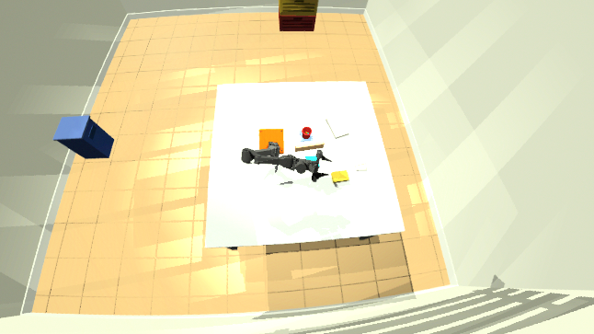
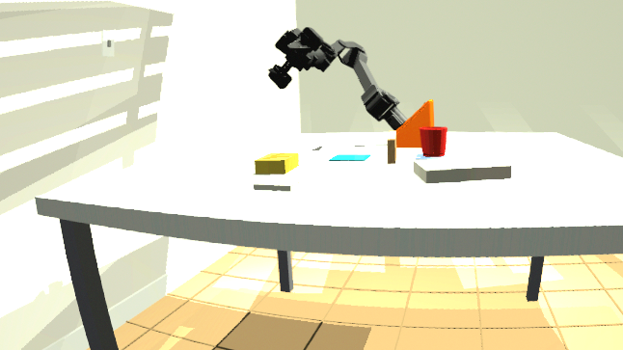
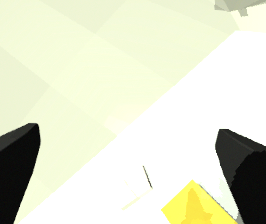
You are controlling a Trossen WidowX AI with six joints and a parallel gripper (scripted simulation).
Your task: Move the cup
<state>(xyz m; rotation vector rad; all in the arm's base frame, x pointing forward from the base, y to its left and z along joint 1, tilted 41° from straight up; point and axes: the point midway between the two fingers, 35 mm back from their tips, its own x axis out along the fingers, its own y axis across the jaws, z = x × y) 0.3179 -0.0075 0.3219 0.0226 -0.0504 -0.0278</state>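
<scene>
Now: gripper tip 140 mm past the red cup, 360 mm to the right of it and 220 mm above it. The rest, counted from my gripper tip: yellow block 110 mm ahead, 50 mm to the left, 250 mm below; cyan pad 80 mm behind, 150 mm to the left, 270 mm below; wooden block 110 mm behind, 260 mm to the left, 240 mm below.
</scene>
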